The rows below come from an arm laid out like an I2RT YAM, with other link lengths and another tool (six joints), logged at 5 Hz.
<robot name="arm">
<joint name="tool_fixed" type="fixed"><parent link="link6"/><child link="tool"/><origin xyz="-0.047 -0.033 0.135" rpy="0 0.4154 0.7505"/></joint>
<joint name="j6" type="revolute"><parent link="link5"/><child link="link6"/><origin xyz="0.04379 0 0.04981" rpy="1.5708 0 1.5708"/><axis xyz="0 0 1"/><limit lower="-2.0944" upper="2.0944"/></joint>
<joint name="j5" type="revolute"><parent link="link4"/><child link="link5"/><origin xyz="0.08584 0.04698 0.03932" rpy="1.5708 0 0"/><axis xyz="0 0 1"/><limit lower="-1.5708" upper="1.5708"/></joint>
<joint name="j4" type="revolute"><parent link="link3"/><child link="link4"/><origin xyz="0.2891 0.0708 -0.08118" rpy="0 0 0"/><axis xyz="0 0 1"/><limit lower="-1.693" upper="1.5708"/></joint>
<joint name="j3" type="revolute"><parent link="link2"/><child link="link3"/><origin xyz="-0.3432 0 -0.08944" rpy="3.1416 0 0"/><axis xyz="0 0 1"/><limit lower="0" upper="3.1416"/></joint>
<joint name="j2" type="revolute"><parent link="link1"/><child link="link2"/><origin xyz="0.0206 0.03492 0.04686" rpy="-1.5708 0 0"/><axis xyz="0 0 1"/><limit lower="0" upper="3.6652"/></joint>
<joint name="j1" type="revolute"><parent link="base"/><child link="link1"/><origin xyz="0 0 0.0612" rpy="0 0 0"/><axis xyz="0 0 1"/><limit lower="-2.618" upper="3.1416"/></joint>
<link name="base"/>
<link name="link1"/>
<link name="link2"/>
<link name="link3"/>
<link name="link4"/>
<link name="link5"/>
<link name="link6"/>
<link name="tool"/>
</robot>
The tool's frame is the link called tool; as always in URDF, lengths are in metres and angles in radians.
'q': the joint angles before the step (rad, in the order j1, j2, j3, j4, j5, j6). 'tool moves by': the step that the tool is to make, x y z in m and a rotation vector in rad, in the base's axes. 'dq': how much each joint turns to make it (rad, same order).
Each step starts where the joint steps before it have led.
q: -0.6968 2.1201 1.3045 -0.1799 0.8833 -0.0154
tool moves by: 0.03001 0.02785 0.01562 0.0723 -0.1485 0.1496
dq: 0.0122 -0.0825 -0.0702 0.0805 -0.2022 -0.0340
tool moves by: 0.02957 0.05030 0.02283 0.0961 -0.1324 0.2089
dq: 0.0233 -0.1068 -0.0798 0.0420 -0.2403 -0.0469
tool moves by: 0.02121 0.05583 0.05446 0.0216 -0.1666 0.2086
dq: 0.0294 -0.1491 -0.0911 0.0763 -0.2106 -0.0419
